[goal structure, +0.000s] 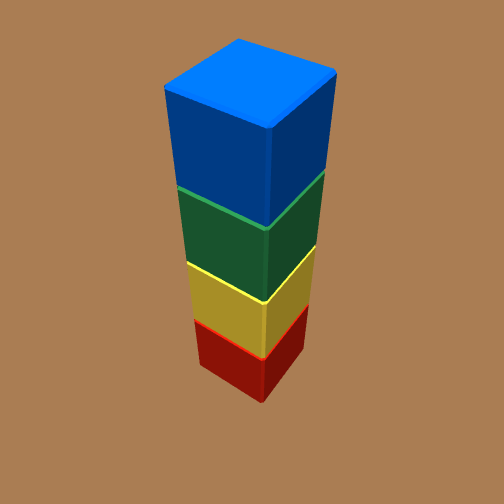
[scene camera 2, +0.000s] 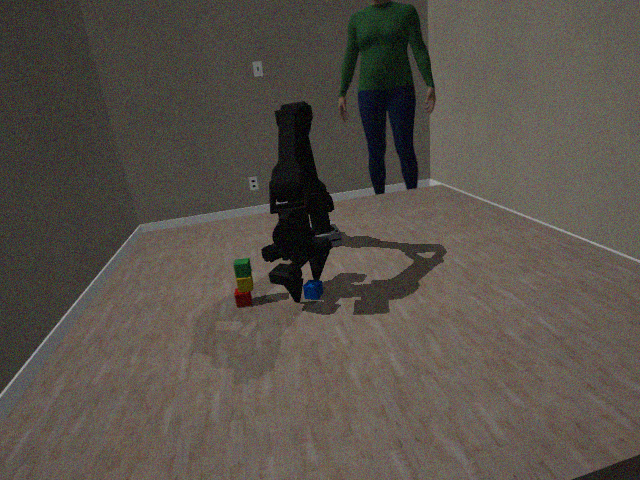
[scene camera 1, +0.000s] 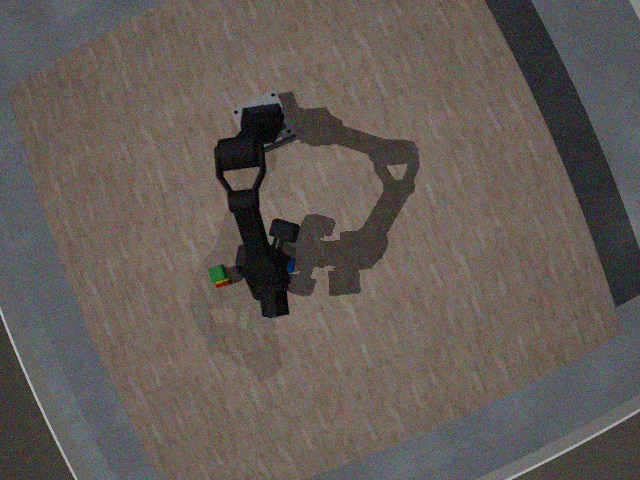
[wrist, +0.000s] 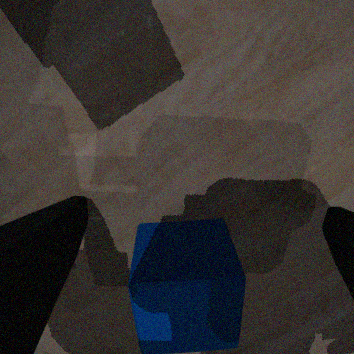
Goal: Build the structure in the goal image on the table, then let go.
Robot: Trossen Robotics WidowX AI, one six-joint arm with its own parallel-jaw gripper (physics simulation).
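Note:
A blue cube (scene camera 1: 291,265) (scene camera 2: 313,290) (wrist: 187,290) rests on the wood-patterned surface, partly hidden by the arm in the first scene view. My gripper (scene camera 2: 308,291) (wrist: 208,213) is open and low, with one finger on each side of the blue cube; neither finger is seen touching it in the wrist view. A stack of three cubes stands to the left in the second scene view: a red cube (scene camera 1: 221,284) (scene camera 2: 243,298) at the bottom, a yellow cube (scene camera 1: 222,281) (scene camera 2: 244,283) in the middle and a green cube (scene camera 1: 217,273) (scene camera 2: 241,267) on top. The stack stands upright, apart from the gripper.
The arm's base plate (scene camera 1: 239,121) (scene camera 2: 333,236) is behind the gripper. The arm and its dark shadows cross the wood-patterned surface (scene camera 1: 439,335) (scene camera 2: 413,372). A person (scene camera 2: 386,51) in a green top stands near the back wall.

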